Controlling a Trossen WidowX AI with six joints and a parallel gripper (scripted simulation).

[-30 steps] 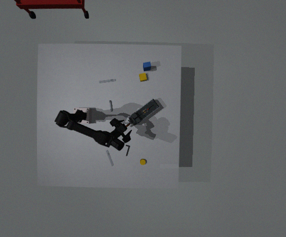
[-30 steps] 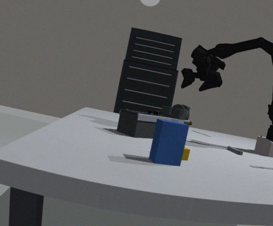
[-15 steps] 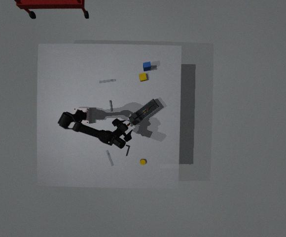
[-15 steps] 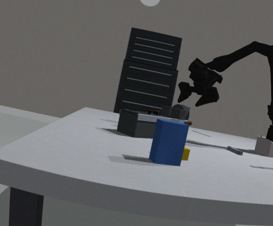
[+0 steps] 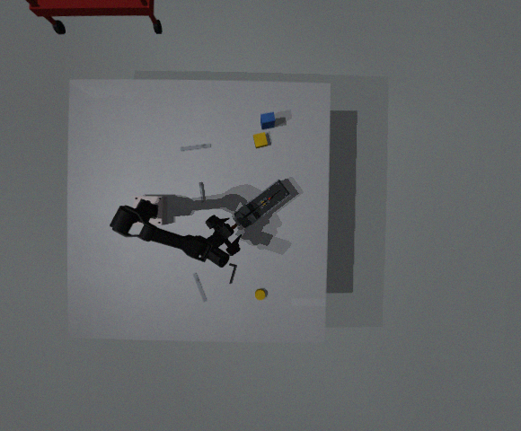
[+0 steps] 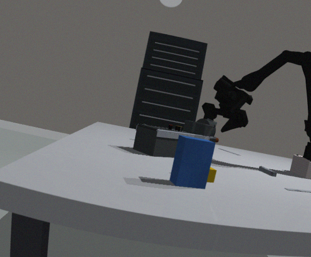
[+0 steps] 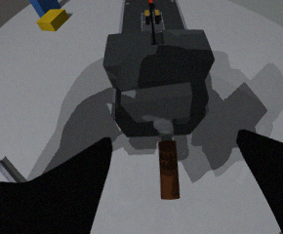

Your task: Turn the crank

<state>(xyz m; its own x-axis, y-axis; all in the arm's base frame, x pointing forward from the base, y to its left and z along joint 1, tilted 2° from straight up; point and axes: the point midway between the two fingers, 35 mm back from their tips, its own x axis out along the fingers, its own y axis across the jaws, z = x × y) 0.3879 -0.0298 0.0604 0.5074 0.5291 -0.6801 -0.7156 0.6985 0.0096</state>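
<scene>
Right now my gripper tip is 10 mm past the brown crank handle, 10 mm to the left of it and 40 mm above it. Also, from my gripper tip: red pointer (130 mm ahead, 150 mm to the left, 10 mm below); black hex key (10 mm ahead, 220 mm to the right, 90 mm below); yellow block (50 mm ahead, 420 mm to the left, 80 mm below).
</scene>
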